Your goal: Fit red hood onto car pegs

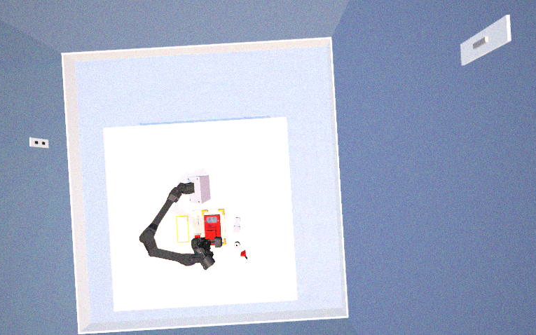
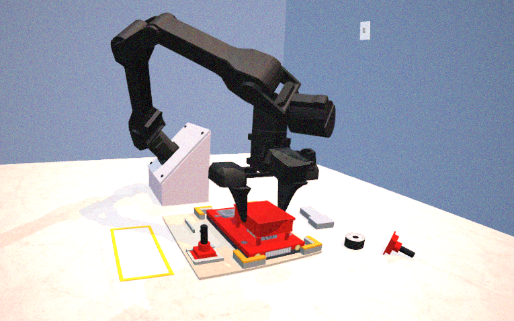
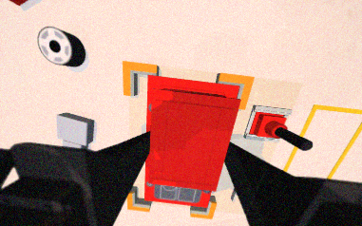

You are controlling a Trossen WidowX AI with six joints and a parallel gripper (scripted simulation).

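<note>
The red hood is 1 cm above my gripper tip. Round my gripper tip: black post: 1 cm ahead, 12 cm to the right, 2 cm below; black wheel: 7 cm ahead, 17 cm to the left, 4 cm below; white engine block: 1 cm to the left, 3 cm below.
</note>
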